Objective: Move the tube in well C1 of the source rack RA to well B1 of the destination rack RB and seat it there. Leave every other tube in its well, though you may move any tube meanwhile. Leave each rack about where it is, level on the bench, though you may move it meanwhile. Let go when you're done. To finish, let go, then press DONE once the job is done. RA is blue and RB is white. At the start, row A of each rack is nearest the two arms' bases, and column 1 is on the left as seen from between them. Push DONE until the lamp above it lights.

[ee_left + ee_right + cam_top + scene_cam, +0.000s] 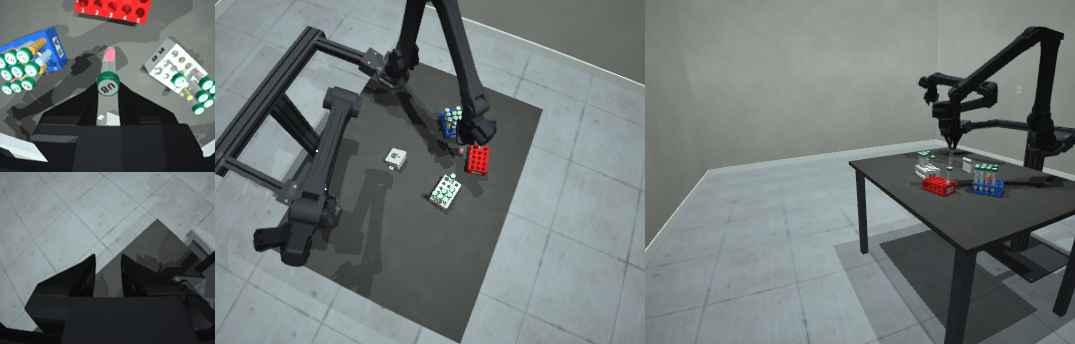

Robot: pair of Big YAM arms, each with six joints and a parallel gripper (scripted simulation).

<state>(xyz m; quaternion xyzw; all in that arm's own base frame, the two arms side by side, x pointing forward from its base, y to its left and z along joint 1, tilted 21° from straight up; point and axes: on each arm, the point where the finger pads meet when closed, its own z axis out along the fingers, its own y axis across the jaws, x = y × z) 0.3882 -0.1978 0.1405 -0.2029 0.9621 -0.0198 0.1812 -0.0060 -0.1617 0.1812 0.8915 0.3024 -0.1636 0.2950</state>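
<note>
Right now my left hand is 6 cm above the tube and 1 cm short of it. The rest, counted from my left hand: white rack RB: 18 cm to the right, 17 cm below, 1 cm ahead; red rack: 17 cm below, 9 cm ahead, 3 cm to the left; white button box: 27 cm behind, 15 cm below, 12 cm to the right.
</note>
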